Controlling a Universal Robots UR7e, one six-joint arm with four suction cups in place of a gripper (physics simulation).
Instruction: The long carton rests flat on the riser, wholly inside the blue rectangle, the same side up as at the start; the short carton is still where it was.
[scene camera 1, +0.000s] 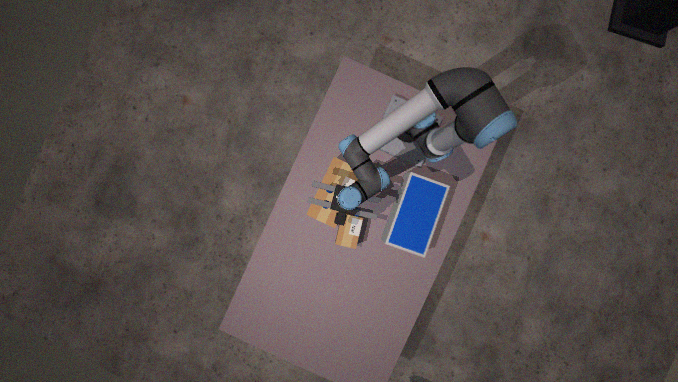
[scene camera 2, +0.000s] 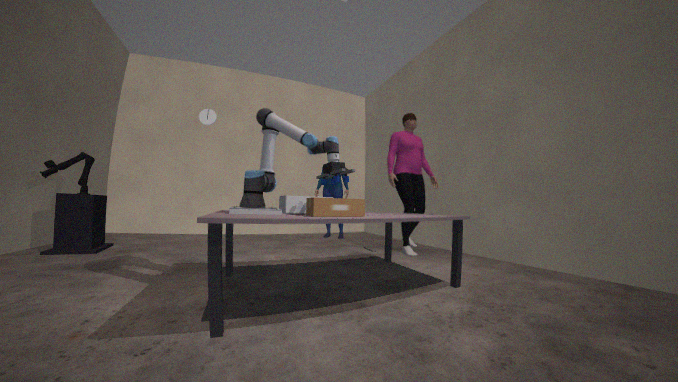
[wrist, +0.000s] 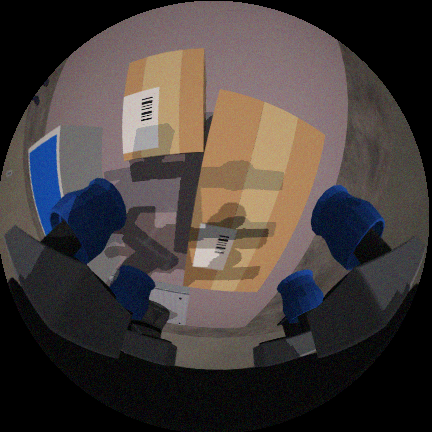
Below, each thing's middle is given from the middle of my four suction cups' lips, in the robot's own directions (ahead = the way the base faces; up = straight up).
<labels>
The long carton (scene camera 1: 339, 172) lies 16 cm below my suction cup, 5 cm to the right of it and 2 cm behind it. Also, from my suction cup: short carton (wrist: 163, 112) (16 cm below, 14 cm ahead, 7 cm to the left); then riser with blue rectangle (scene camera 1: 419, 201) (36 cm to the left, 15 cm below, 3 cm behind).
</labels>
